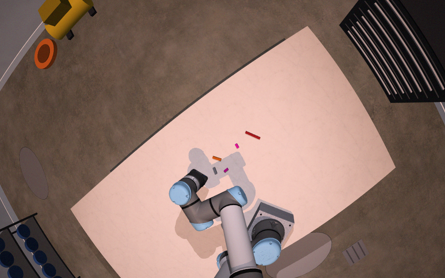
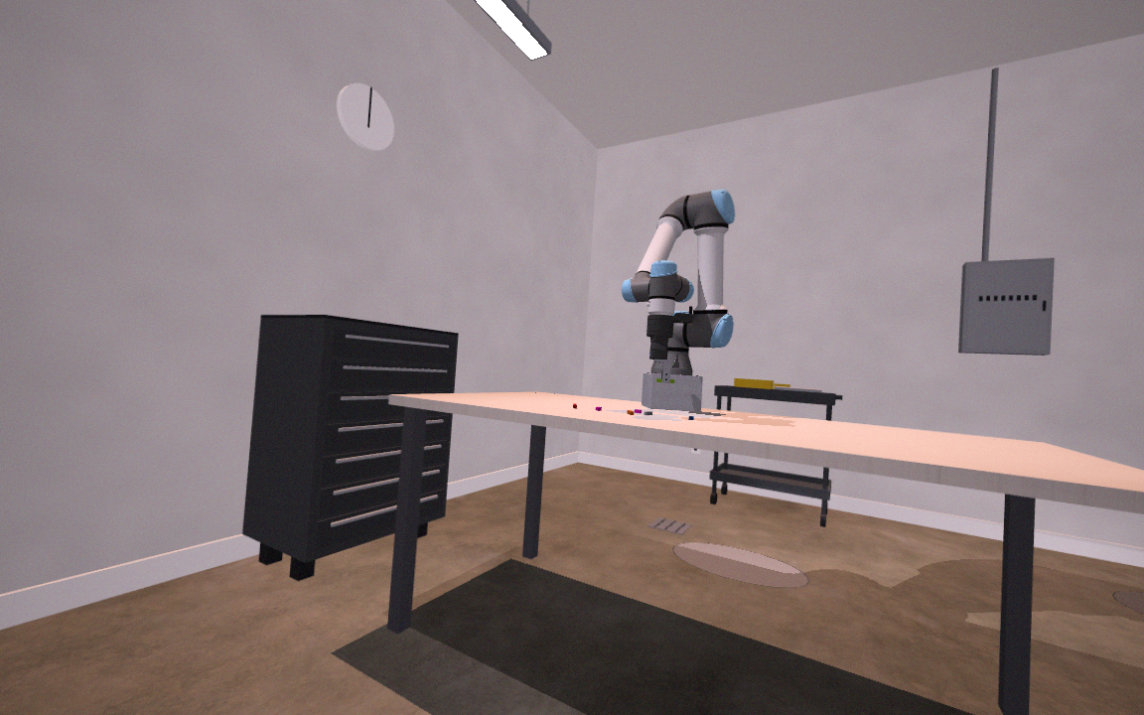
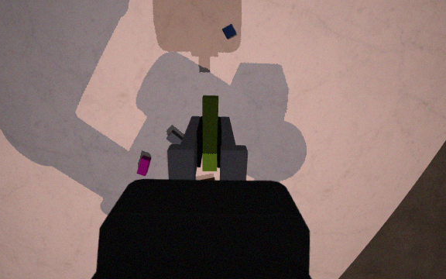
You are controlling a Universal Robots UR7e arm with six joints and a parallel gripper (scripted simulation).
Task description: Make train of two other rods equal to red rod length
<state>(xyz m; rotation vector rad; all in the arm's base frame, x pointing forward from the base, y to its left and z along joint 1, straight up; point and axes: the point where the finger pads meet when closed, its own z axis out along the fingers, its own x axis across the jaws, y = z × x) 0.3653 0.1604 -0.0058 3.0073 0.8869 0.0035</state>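
Now: the orange rod 110 mm below my hand, 90 mm to the right of it and 40 mm ahead of it. Round my hand: blue rod (110 mm below, 70 mm to the left, 30 mm behind); then grey rod (110 mm below, 50 mm to the right, 10 mm behind); then lime rod (10 mm below).
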